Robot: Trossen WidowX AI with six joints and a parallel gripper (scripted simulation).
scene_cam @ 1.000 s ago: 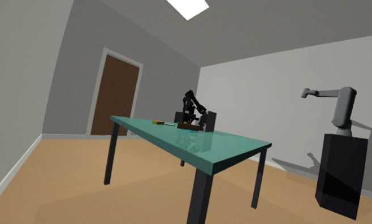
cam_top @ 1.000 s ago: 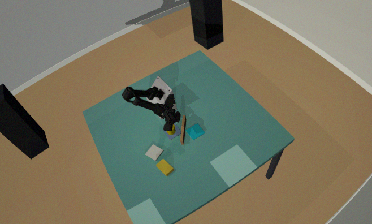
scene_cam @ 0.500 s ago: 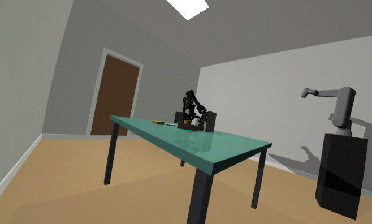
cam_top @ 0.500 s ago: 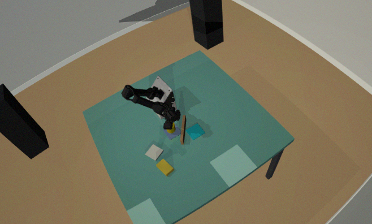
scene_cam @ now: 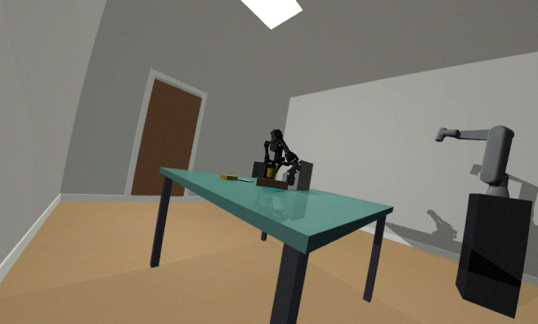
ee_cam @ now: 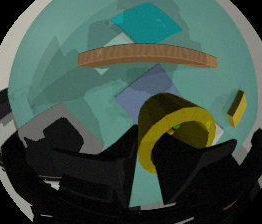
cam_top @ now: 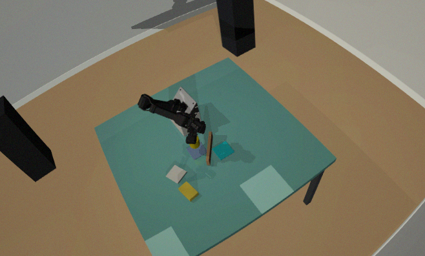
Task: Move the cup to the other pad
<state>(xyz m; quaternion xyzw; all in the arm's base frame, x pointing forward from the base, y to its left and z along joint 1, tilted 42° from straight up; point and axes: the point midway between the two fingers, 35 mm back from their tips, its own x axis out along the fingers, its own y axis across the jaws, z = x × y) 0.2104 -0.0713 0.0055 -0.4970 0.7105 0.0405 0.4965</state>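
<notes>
The cyan pad lies 13 cm ahead of my gripper tip, 12 cm to the left of it and 11 cm below it. From my gripper tip the other things lie so: wooden bar (8 cm ahead, 5 cm to the left, 8 cm below); yellow cup (2 cm ahead, 2 cm to the right); blue-grey pad (2 cm ahead, 2 cm to the right, 11 cm below).
</notes>
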